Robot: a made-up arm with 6 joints.
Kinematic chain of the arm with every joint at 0, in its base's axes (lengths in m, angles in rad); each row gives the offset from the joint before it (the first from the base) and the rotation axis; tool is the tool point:
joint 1: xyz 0 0 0.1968 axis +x
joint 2: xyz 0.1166 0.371 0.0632 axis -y
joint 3: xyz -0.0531 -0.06 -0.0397 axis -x
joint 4: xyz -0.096 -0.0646 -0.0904 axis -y
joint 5: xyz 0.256 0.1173 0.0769 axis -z
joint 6: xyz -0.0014 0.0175 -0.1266 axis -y
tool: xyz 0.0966 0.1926 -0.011
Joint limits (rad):
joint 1: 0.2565..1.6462
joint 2: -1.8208..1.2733
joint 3: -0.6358..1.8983
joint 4: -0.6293..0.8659
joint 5: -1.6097..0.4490
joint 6: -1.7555..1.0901
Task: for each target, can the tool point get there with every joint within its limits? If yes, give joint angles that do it. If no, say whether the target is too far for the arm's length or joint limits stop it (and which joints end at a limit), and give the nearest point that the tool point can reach.
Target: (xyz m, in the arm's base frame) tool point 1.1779 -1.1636 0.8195
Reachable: no: too far | nearest point 0.4835 -0.2627 0.6459 | short by 1.151 m
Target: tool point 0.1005 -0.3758 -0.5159
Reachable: no: joint limits stop it (at a limit: joint 1, joint 4, joint 5) | nearest point 0.1086 -0.0153 -0.0793 | short by 0.566 m
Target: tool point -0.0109 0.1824 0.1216
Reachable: yes | joints 0.6095 -0.3535 1.5798 -0.0137 -1.0523 -0.5637
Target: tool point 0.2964 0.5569 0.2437
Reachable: yes | joints 0.5549 0.1783 0.3278 -0.4458 -0.1822 0.5639
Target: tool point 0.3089 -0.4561 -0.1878
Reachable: no: joint limits stop it (at a limit: joint 1, joint 2, joint 3, joint 5) | nearest point 0.2736 -0.1954 0.0709 | short by 0.369 m
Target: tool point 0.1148 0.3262 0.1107
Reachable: yes | joints 0.7239 -0.1423 1.4013 -0.3606 -0.5827 0.5594
